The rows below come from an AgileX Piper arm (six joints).
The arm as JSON. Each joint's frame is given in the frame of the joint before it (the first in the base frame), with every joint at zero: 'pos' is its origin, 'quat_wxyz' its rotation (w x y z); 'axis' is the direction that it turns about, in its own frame. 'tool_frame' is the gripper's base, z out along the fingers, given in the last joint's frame.
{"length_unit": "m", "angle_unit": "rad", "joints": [
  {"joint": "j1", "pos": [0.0, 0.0, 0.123], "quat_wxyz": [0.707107, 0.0, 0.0, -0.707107], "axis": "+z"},
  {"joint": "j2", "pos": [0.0, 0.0, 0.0], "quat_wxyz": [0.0, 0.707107, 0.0, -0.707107], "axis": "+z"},
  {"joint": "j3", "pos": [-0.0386, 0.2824, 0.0], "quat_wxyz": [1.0, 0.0, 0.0, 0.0], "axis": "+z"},
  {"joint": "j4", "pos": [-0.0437, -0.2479, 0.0], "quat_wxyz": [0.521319, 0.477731, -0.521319, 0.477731], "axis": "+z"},
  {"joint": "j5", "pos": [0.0, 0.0, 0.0], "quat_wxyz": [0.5, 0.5, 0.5, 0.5], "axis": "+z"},
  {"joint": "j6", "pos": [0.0, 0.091, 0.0], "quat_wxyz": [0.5, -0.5, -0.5, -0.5], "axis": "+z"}
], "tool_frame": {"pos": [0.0, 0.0, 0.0], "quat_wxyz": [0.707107, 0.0, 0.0, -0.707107]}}
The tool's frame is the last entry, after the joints.
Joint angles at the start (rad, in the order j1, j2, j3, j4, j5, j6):
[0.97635 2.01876 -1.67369 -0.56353 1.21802 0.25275]
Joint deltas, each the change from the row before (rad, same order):
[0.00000 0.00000 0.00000 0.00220 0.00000 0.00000]
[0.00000 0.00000 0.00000 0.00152 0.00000 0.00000]
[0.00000 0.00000 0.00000 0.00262 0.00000 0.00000]
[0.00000 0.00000 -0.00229 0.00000 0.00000 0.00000]
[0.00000 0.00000 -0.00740 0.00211 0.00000 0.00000]
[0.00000 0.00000 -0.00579 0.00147 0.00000 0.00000]
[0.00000 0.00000 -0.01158 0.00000 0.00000 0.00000]
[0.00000 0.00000 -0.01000 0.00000 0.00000 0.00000]
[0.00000 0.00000 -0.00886 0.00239 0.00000 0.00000]
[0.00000 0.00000 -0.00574 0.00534 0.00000 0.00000]
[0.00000 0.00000 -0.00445 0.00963 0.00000 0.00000]
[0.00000 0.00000 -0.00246 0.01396 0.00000 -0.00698]
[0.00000 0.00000 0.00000 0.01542 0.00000 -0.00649]
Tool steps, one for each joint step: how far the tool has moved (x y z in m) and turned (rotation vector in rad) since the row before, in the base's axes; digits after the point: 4 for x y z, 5 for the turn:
[-0.0001 0.0001 -0.0001 0.00119 0.00176 -0.00056]
[-0.0001 0.0000 -0.0001 0.00082 0.00122 -0.00039]
[-0.0002 0.0001 -0.0001 0.00142 0.00210 -0.00067]
[0.0002 0.0002 0.0006 0.00190 -0.00128 0.00000]
[0.0004 0.0008 0.0018 0.00728 -0.00245 -0.00053]
[0.0003 0.0006 0.0014 0.00560 -0.00206 -0.00036]
[0.0007 0.0011 0.0030 0.00959 -0.00649 0.00000]
[0.0006 0.0009 0.0026 0.00828 -0.00560 0.00000]
[0.0004 0.0009 0.0022 0.00865 -0.00303 -0.00051]
[0.0000 0.0007 0.0013 0.00768 0.00111 -0.00111]
[-0.0004 0.0007 0.0008 0.00897 0.00532 -0.00195]
[-0.0008 0.0007 0.0001 0.00627 0.01078 0.00324]
[-0.0010 0.0005 -0.0006 0.00534 0.01325 0.00259]

